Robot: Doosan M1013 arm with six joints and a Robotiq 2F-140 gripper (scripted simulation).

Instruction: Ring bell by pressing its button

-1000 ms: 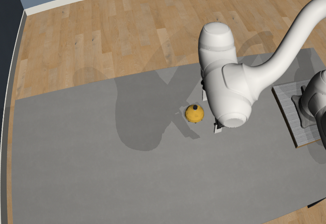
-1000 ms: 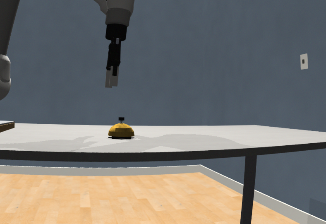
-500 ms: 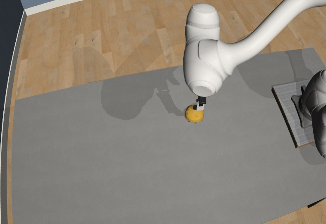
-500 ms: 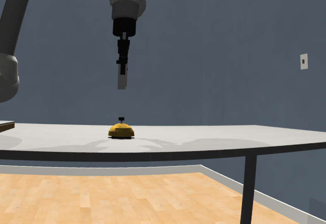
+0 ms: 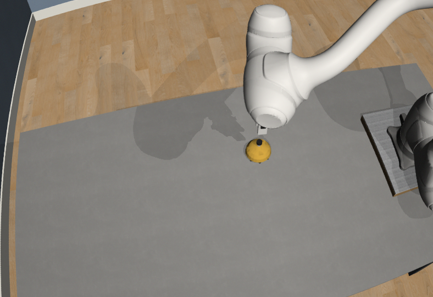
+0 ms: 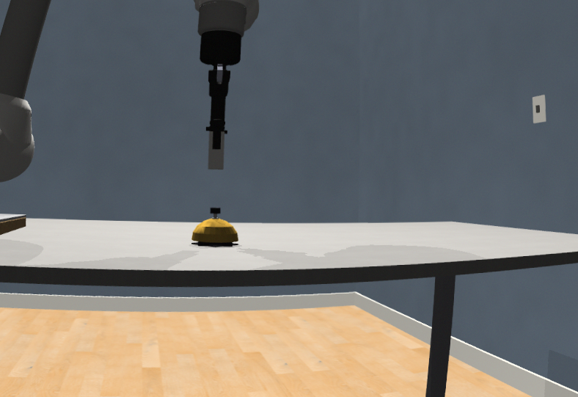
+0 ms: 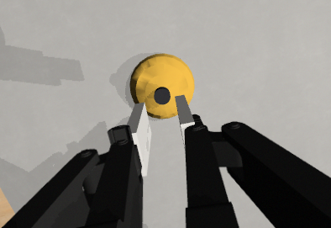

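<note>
Right now the bell button is 110 mm below my hand. From my hand the other things lie so: yellow dome bell: 130 mm below.
</note>
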